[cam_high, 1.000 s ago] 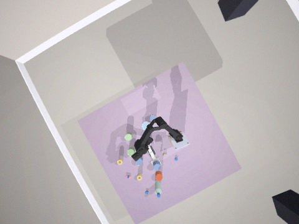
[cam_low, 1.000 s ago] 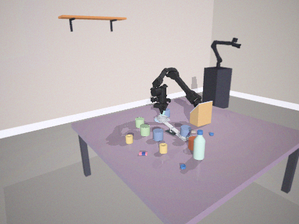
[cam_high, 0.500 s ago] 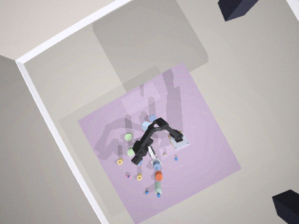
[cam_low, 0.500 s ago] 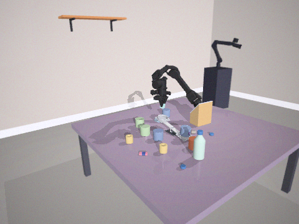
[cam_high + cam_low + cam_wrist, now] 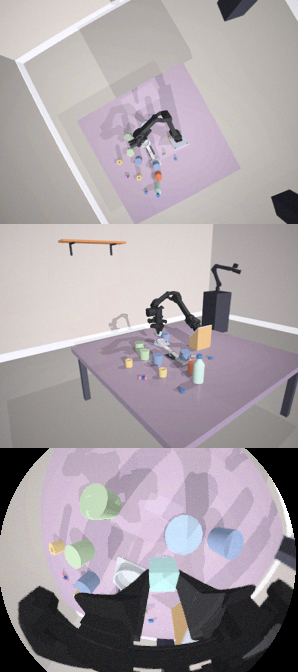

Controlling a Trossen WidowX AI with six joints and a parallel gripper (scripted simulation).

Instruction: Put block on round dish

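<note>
Now: the pale round dish 11 cm below my gripper tip, 6 cm to the right of it and 4 cm behind it. The rest, counted from my gripper tip: orange cylinder (44 cm to the left, 8 cm below, 2 cm ahead); then teal block (1 cm above).
</note>
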